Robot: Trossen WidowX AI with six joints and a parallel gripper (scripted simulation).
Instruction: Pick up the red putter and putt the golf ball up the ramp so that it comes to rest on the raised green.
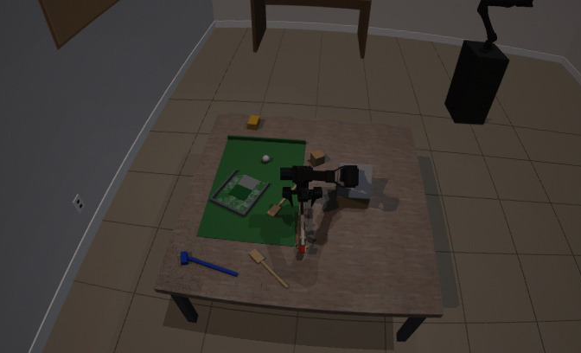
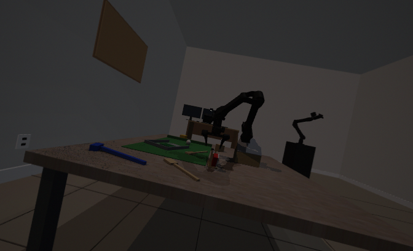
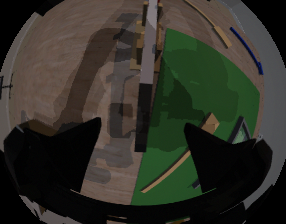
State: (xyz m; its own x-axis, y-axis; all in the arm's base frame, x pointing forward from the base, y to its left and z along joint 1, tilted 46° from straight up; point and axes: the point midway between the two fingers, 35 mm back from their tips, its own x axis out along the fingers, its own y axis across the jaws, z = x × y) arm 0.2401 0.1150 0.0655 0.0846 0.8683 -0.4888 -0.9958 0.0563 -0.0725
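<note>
Now: gripper tip 10 cm past the tan block, 39 cm to the left of it and 5 cm above it. Also, from my gripper tip: white golf ball 20 cm ahead, 39 cm to the right, 5 cm below; yellow block 29 cm ahead, 72 cm to the right, 6 cm below; blue putter 44 cm ahead, 30 cm to the left, 6 cm below.
</note>
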